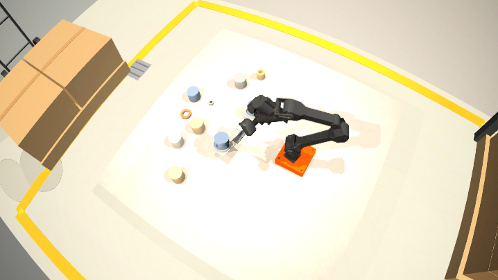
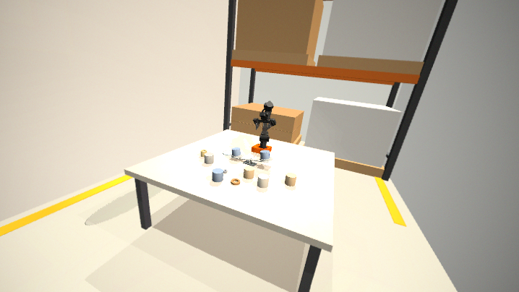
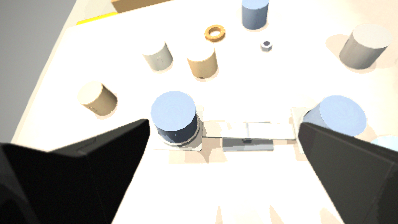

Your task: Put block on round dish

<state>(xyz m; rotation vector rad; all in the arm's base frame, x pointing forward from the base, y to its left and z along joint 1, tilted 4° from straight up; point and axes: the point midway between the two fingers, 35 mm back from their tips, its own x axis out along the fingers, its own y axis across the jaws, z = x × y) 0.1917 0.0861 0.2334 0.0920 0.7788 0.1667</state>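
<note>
Right now my gripper tip is 110 mm short of the pale grey block, 150 mm to the left of it and 230 mm above it. From my gripper tip the other things lie so: pale blue round dish 60 mm ahead, 270 mm to the right, 270 mm below; then balance 90 mm ahead, 20 mm to the right, 230 mm below; then small nut 340 mm ahead, 50 mm to the right, 260 mm below.
</note>
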